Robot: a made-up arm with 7 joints.
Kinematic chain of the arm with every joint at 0, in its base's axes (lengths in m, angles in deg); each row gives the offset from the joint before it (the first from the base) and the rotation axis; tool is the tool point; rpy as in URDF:
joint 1: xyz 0 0 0.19 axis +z
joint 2: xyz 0 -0.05 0.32 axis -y
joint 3: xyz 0 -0.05 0.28 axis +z
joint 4: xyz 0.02 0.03 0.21 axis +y
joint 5: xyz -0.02 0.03 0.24 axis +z
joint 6: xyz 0 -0.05 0.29 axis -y
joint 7: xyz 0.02 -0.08 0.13 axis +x
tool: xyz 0 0 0 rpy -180 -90 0
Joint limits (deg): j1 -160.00..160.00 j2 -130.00..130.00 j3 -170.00..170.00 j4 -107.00..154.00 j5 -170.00..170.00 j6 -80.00..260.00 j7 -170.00..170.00
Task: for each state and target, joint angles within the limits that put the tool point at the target. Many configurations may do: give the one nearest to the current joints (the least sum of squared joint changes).
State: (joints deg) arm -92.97 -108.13 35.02 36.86 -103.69 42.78 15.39
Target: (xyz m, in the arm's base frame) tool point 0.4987 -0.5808 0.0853
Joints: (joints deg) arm -89.17 -102.69 46.36 82.52 -115.48 54.48 15.39
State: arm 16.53 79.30 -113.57 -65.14 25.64 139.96 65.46
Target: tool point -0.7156 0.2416 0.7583
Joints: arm 2.61 74.97 -115.18 -50.20 29.94 132.56 65.46
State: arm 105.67 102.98 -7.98 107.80 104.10 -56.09 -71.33
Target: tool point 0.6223 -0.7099 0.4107
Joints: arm 135.73 130.00 -6.48 55.22 118.17 -64.82 -71.33
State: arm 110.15 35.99 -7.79 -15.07 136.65 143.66 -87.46
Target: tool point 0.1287 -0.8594 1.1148
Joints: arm 95.97 56.10 -7.04 -17.82 136.16 92.79 -87.46
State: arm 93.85 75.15 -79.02 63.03 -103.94 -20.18 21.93
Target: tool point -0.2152 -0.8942 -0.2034
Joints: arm 58.38 130.00 -88.39 28.64 -99.63 -24.71 21.93
